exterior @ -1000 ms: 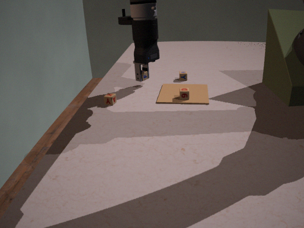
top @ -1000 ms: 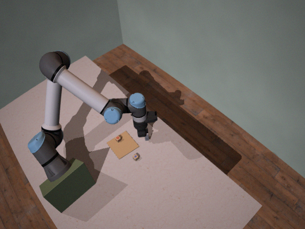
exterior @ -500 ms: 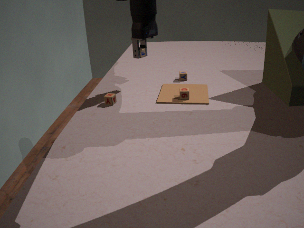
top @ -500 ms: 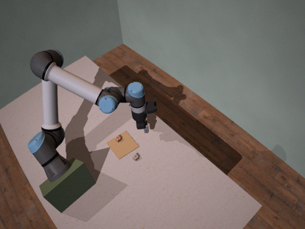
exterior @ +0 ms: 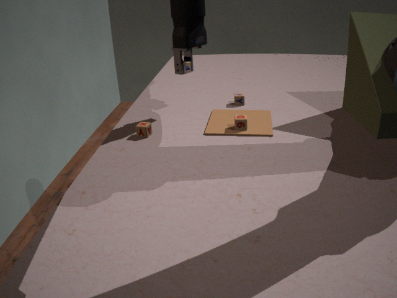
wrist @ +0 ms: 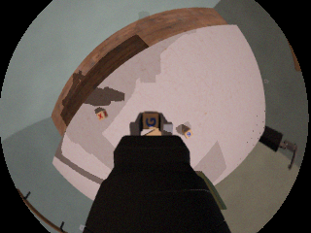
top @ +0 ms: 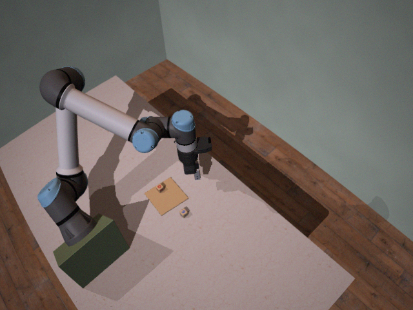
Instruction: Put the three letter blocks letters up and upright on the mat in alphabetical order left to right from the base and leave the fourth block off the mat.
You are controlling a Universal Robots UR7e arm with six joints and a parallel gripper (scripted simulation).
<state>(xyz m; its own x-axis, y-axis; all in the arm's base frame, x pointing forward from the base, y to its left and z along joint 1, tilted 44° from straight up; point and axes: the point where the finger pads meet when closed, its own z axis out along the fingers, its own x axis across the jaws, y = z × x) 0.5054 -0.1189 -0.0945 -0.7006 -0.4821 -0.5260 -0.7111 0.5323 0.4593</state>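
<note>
The tan mat is 12 cm below my hand, 12 cm behind it and 9 cm to the left of it.
</note>
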